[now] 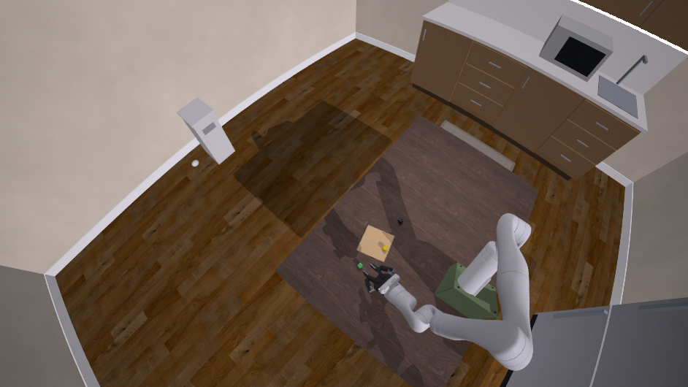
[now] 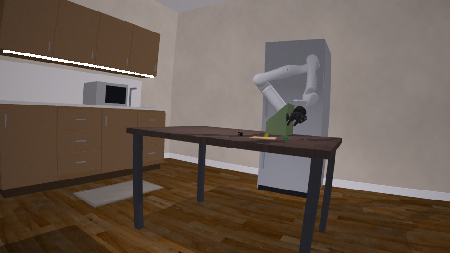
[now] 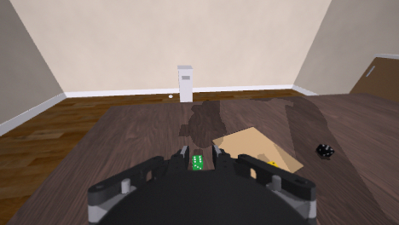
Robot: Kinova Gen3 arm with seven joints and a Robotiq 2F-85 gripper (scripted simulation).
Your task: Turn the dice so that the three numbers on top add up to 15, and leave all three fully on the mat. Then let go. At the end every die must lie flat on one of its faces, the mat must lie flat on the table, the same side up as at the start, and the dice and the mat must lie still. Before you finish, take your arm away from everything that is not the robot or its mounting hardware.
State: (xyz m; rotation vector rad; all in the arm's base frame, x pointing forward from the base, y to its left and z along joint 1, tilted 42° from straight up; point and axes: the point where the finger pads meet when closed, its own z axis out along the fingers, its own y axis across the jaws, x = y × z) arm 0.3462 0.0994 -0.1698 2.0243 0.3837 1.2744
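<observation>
Now: the green die 9 cm below my hand and 5 cm ahead of it. From my hand the other things lie so: black die (30 cm to the right, 9 cm below, 5 cm ahead); yellow die (14 cm to the right, 8 cm below, 2 cm ahead); tan mat (14 cm to the right, 9 cm below, 7 cm ahead).
</observation>
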